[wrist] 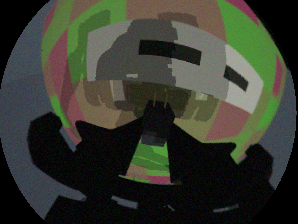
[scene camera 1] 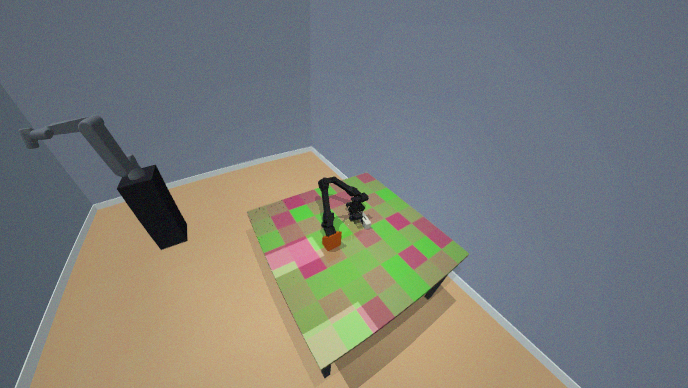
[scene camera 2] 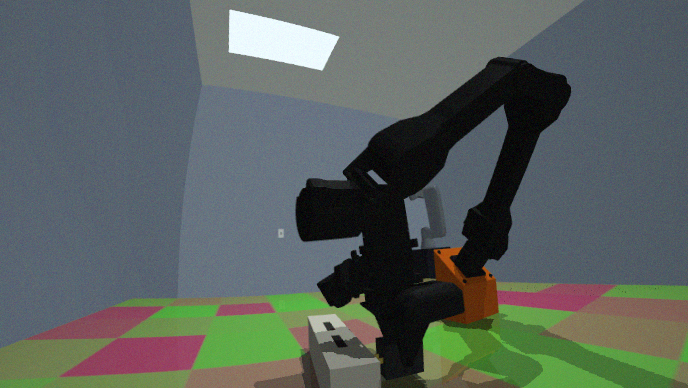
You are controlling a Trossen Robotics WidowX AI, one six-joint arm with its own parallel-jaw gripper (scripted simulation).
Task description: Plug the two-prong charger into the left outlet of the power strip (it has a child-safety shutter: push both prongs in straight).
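In my gripper [scene camera 2: 401, 361] I am holding a two-prong charger [scene camera 2: 386, 347].
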